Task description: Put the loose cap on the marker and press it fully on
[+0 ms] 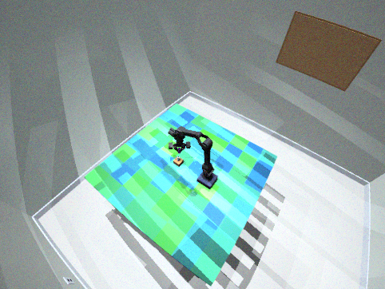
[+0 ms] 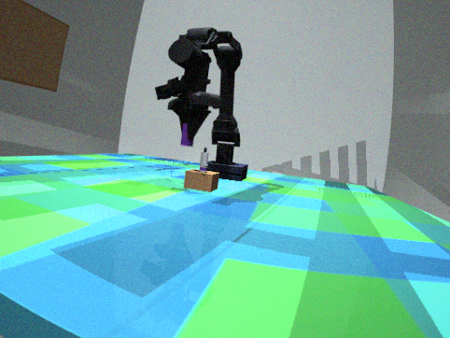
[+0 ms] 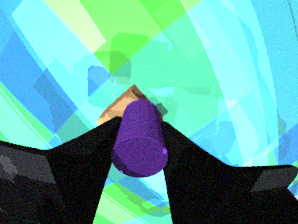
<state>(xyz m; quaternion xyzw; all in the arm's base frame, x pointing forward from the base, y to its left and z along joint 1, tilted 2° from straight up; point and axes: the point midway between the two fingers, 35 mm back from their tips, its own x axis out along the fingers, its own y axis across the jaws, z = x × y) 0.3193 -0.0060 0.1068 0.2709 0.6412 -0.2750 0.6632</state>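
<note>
Now: the tan holder block 2 cm behind my gripper tip, 4 cm to the left of it and 9 cm below it. From my gripper tip the other things lie so: purple cap (1 cm above).
</note>
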